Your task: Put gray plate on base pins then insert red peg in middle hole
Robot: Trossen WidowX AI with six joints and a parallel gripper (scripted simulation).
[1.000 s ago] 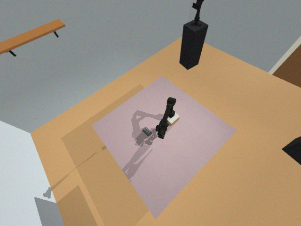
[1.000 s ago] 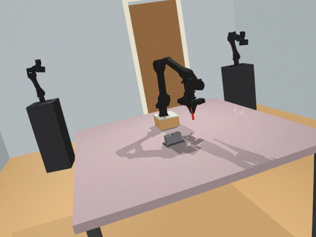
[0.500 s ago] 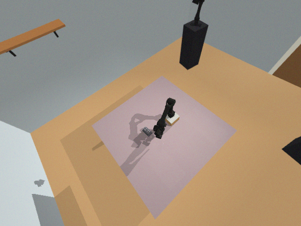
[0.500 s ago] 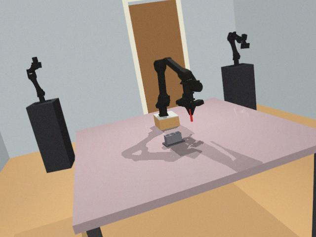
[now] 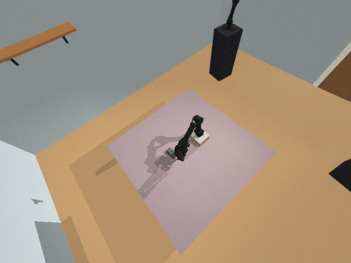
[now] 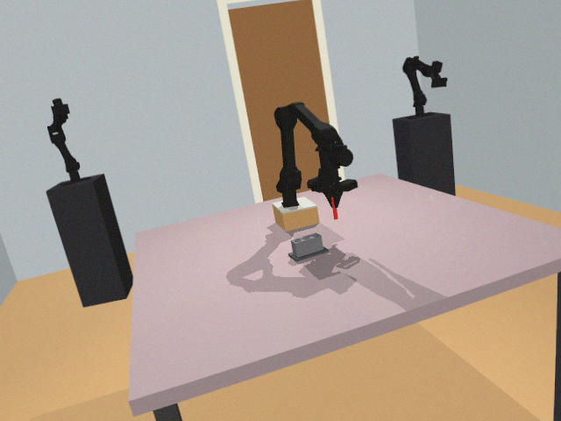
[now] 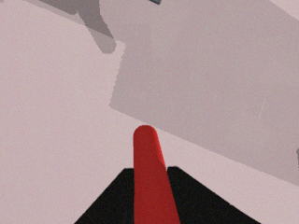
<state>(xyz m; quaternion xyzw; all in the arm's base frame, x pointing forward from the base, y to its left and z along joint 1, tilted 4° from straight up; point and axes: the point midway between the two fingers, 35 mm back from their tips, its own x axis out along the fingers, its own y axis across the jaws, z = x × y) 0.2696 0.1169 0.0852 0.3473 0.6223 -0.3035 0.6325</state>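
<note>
Now: the gray plate 130 mm to the right of my gripper tip, 90 mm ahead of it and 70 mm below it. Also, from my gripper tip: dark base 130 mm to the right, 110 mm below, 80 mm ahead; red peg right at my gripper tip.
</note>
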